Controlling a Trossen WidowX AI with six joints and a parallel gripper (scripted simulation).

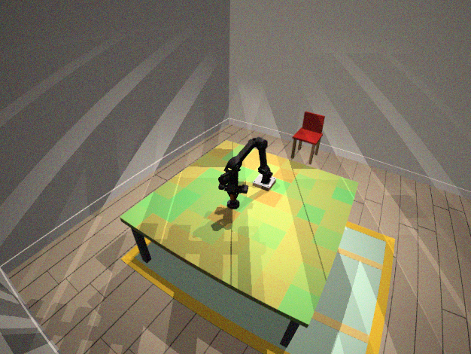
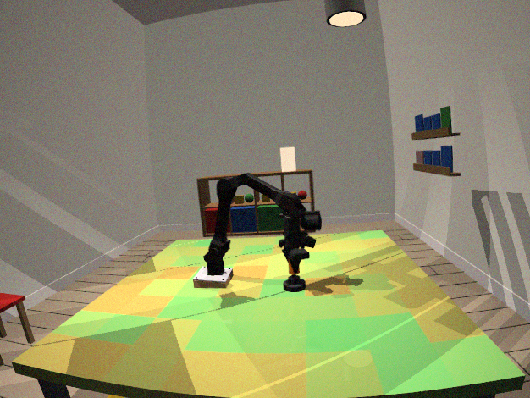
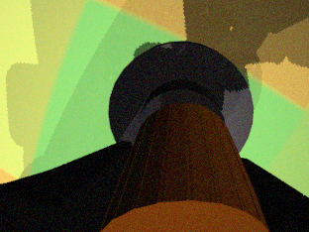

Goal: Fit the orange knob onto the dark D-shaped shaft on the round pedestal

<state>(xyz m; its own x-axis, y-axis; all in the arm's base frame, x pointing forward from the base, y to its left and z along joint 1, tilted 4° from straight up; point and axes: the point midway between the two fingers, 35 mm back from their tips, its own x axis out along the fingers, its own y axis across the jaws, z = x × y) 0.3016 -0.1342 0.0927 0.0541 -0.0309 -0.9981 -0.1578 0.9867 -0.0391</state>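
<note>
The knob is 2 cm above my gripper tip. The rest, counted from my gripper tip: pedestal 4 cm below.
</note>
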